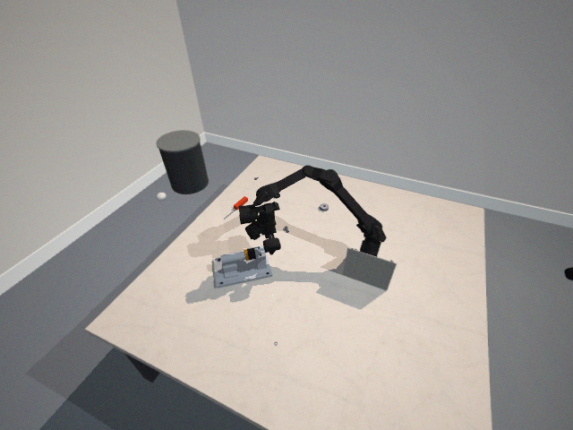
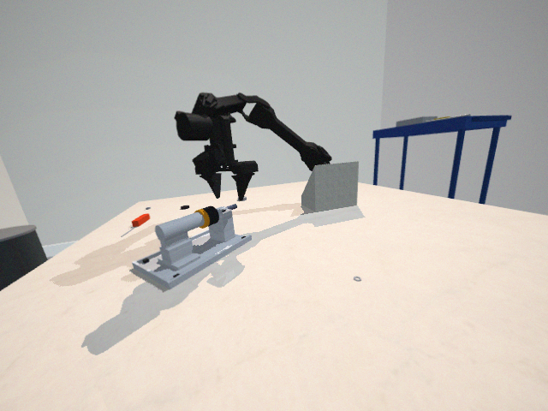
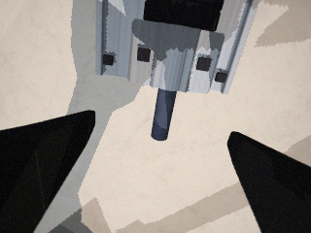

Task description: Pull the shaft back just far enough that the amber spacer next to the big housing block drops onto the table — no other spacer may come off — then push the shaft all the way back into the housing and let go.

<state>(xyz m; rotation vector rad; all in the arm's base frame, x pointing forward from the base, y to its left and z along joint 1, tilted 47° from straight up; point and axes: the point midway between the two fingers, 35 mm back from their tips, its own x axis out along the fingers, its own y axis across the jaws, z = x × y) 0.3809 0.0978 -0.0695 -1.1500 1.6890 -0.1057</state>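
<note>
Now: the thin dark shaft 4 cm to the left of my gripper tip, 4 cm ahead of it and 3 cm below it. Also, from my gripper tip: black spacer 6 cm ahead, 5 cm to the left, 3 cm below; red-handled screwdriver 33 cm ahead, 24 cm to the right, 10 cm below; amber spacer 7 cm ahead, 6 cm to the left, 3 cm below.
</note>
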